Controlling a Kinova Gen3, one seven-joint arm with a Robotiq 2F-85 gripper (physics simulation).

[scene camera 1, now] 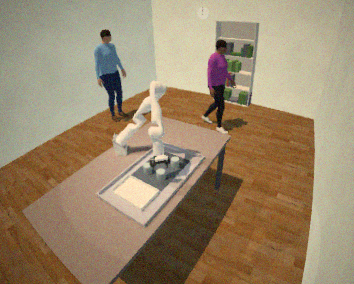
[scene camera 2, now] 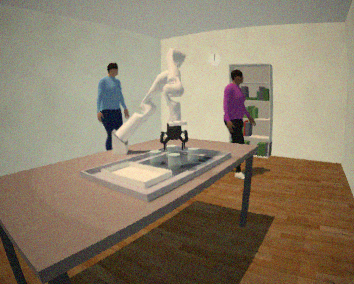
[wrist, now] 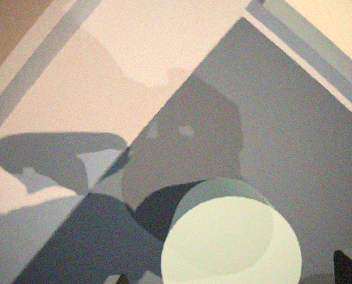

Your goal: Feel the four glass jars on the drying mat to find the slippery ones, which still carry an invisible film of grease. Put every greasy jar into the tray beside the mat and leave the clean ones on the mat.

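Places are measured from the arm's base along level axes (x ahead, y left, z up), in centimetres.
Pixels of known places: gripper, between the fingertips: (scene camera 1: 160, 168) (scene camera 2: 174, 150); arm's base, origin of its link: (scene camera 1: 120, 141) (scene camera 2: 120, 137).
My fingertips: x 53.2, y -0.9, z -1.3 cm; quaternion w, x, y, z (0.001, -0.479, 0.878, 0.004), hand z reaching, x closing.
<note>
For each thing: its top centre in the pictures, then the offset to it from my fingertips. Level surfaces: height alone.
- dark mat, height of its surface: dz -9.2 cm
- front jar, centre of its top: (wrist: 231, 266) (scene camera 2: 174, 154) (scene camera 1: 160, 171) dz -2.1, dx +0.0, dy -0.1 cm
- left jar, centre of its top: (scene camera 2: 155, 151) (scene camera 1: 147, 165) dz -2.1, dx -13.1, dy -2.0 cm
- right jar, centre of its top: (scene camera 2: 193, 148) (scene camera 1: 175, 158) dz -2.1, dx -1.8, dy +17.7 cm
- back jar, centre of its top: (scene camera 2: 171, 145) dz -2.1, dx -18.0, dy +15.7 cm
- cream tray, centre of its top: (scene camera 2: 135, 170) (scene camera 1: 134, 189) dz -6.5, dx -3.7, dy -23.7 cm
- brown table, height of its surface: dz -9.6 cm
Four pale green jars stand upright on the dark mat (scene camera 1: 146, 177) (wrist: 295, 140). The front jar (scene camera 1: 160, 175) (scene camera 2: 173, 160) (wrist: 227, 230) is under my open gripper (scene camera 1: 160, 164) (scene camera 2: 174, 148) (wrist: 231, 272). The fingertips are empty and stand apart, slightly above the jar's top and to either side of it in the wrist view. The left jar (scene camera 1: 148, 167) (scene camera 2: 156, 155) and right jar (scene camera 1: 175, 162) (scene camera 2: 193, 153) stand apart from it. The back jar (scene camera 2: 172, 147) is largely hidden by the gripper in scene camera 1. The cream tray (scene camera 1: 136, 194) (scene camera 2: 135, 175) (wrist: 325, 20) beside the mat holds no jar.
A raised rim (scene camera 1: 123, 210) (scene camera 2: 117, 188) surrounds the mat and tray on the brown table (scene camera 1: 75, 210) (scene camera 2: 50, 210). A person in blue (scene camera 1: 109, 62) (scene camera 2: 110, 95) and a person in purple (scene camera 1: 217, 72) (scene camera 2: 235, 102) are beyond the table. Arm shadows cross the mat.
</note>
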